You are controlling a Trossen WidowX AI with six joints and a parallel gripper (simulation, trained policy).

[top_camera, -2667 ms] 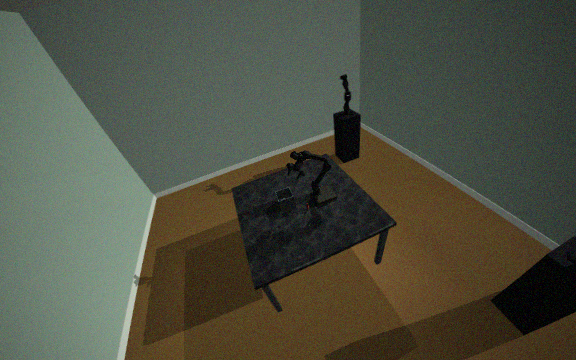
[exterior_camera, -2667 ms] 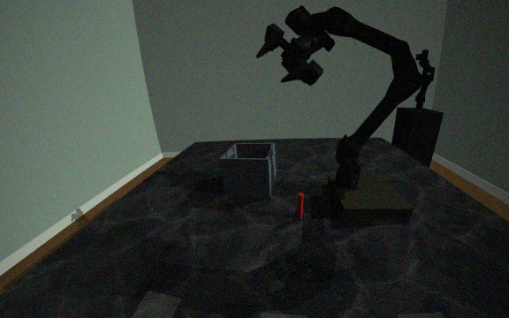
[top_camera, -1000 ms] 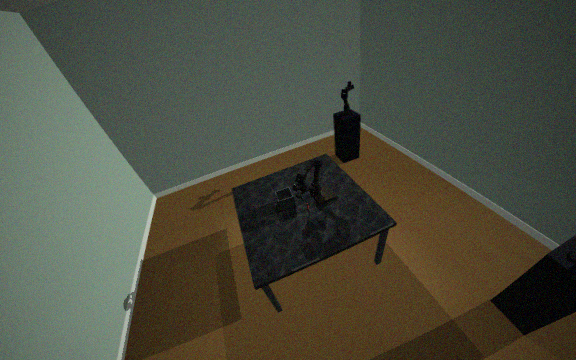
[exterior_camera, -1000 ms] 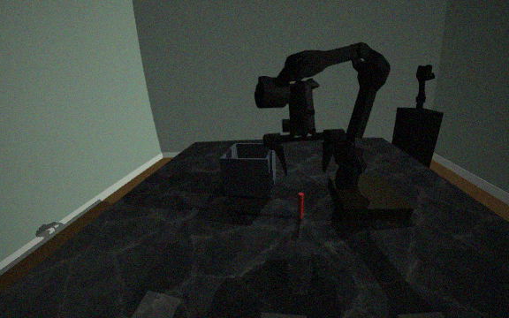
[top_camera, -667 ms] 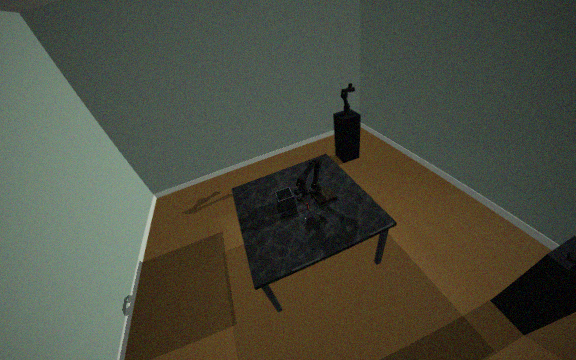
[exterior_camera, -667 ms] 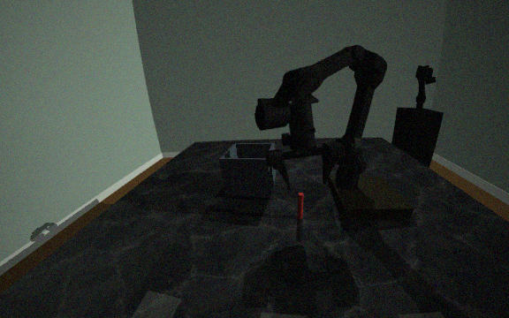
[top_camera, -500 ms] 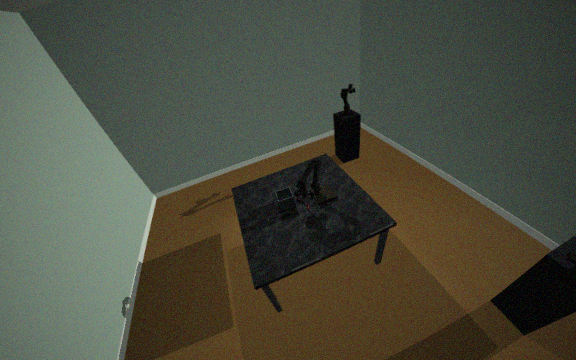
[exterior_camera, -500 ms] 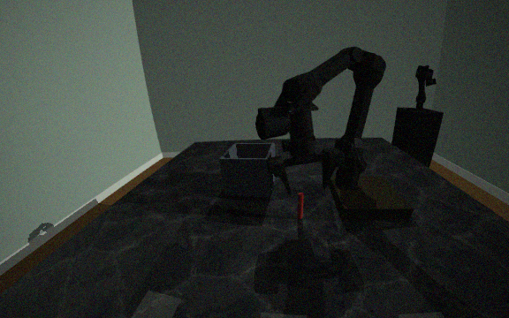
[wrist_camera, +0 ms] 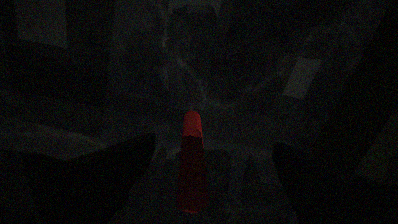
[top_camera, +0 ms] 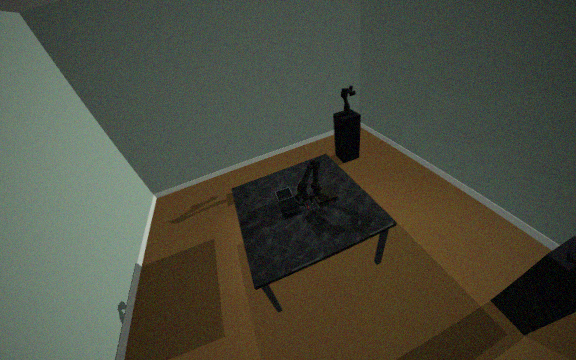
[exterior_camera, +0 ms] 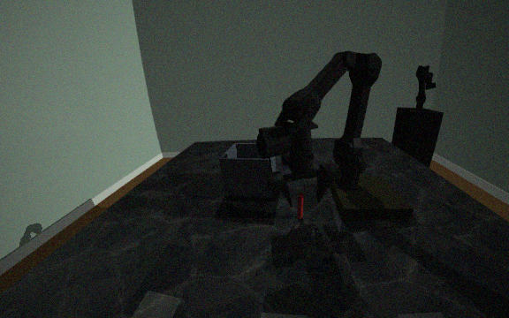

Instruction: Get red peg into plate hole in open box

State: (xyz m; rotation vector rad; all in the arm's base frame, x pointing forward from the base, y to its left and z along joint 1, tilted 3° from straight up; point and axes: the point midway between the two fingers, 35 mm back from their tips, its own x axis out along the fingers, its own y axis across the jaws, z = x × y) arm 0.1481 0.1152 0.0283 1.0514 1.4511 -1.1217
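Now: gripper tip 1 cm to the right of the red peg and 1 cm short of it.
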